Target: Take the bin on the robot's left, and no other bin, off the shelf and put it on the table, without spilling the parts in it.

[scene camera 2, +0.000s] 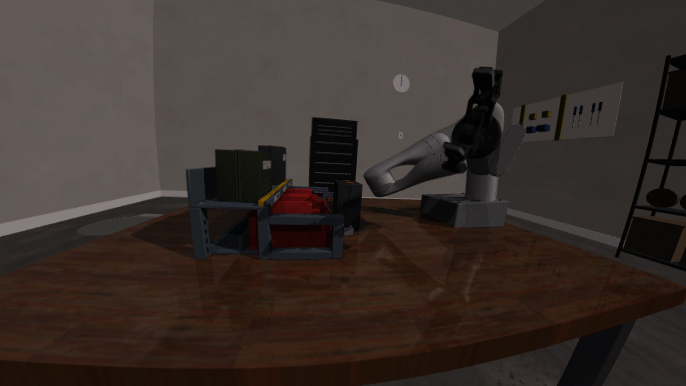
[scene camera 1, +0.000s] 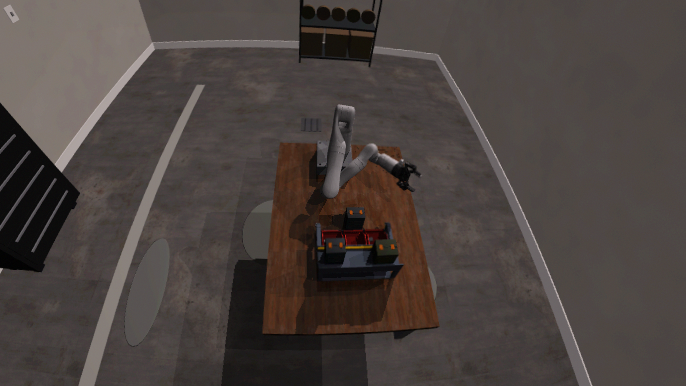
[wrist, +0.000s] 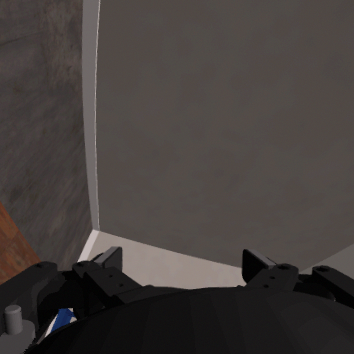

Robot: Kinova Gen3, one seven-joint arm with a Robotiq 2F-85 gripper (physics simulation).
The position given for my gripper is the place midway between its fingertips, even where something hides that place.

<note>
My gripper (scene camera 2: pixel 466 109) is open, with nothing in its grasp. A dark bin (scene camera 2: pixel 347 196) rests on the table.
My gripper is seen too in the wrist view (wrist: pixel 182 262). The wrist view misses the dark bin: it is out of frame.
</note>
